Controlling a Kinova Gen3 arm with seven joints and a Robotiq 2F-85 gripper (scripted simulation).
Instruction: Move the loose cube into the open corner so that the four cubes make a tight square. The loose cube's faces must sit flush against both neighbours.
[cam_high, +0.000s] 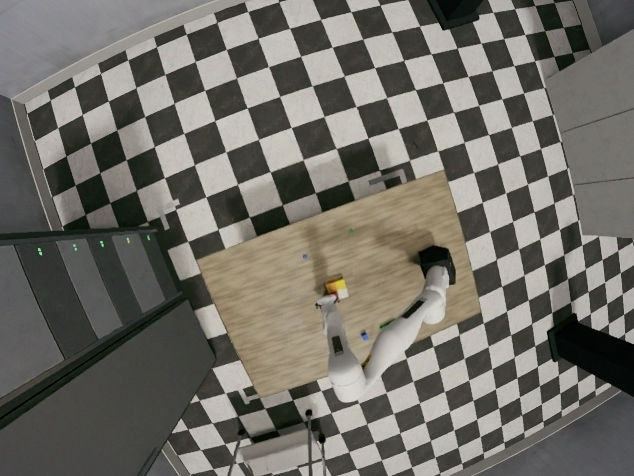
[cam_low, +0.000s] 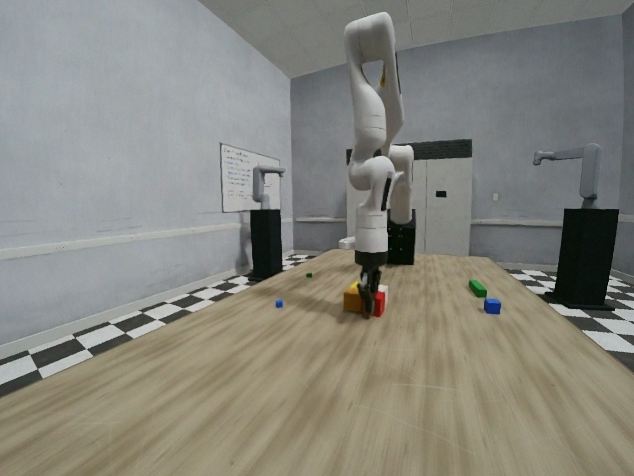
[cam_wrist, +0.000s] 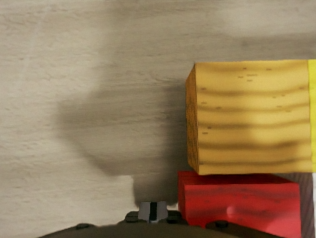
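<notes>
My gripper is now 4 cm past the red cube, 1 cm to the right of it and 1 cm above it. The rest, counted from my hand: green block (32 cm to the left, 25 cm behind, 2 cm below).
</notes>
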